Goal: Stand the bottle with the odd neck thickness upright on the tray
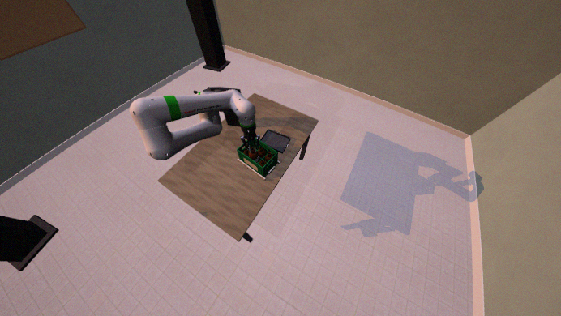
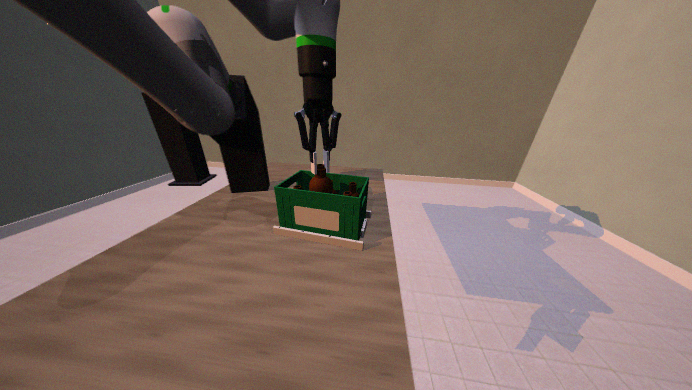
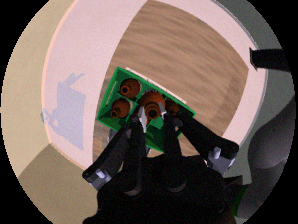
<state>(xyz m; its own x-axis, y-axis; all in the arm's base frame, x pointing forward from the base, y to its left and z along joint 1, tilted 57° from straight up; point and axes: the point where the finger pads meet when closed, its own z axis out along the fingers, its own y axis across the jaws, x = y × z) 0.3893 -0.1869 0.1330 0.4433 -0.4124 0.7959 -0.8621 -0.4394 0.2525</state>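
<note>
Now: the brown bottle 90 mm below my hand. The rest, counted from my hand: dark tray 60 mm ahead, 310 mm to the left, 240 mm below; then green crate 10 mm ahead, 40 mm to the left, 170 mm below.
</note>
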